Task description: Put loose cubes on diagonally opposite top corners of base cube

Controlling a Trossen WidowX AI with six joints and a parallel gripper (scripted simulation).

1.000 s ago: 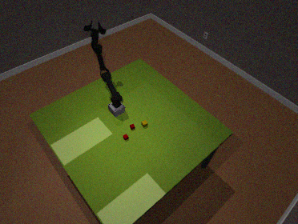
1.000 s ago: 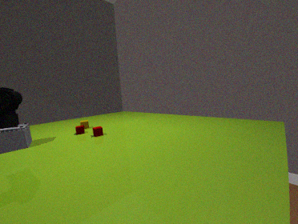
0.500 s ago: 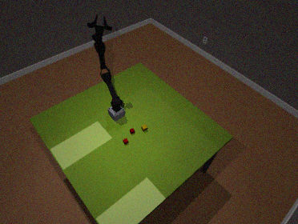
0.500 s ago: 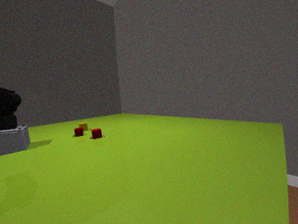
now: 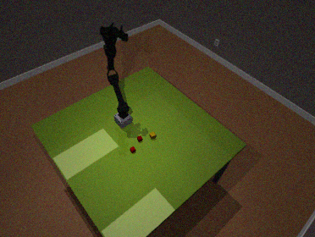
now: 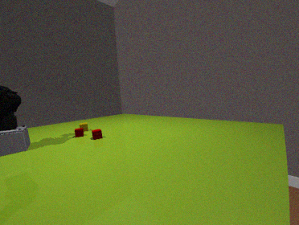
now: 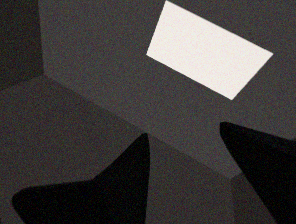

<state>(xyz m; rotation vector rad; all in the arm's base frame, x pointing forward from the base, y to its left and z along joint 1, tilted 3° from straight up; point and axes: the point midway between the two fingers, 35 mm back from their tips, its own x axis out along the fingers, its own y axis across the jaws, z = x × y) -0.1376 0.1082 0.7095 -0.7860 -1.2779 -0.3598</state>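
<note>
Now: the yellow base cube 810 mm below my gripper tip, 390 mm ahead of it and 70 mm to the right of it. Round my gripper tip: red cube (810 mm below, 330 mm ahead, 160 mm to the right).
</note>
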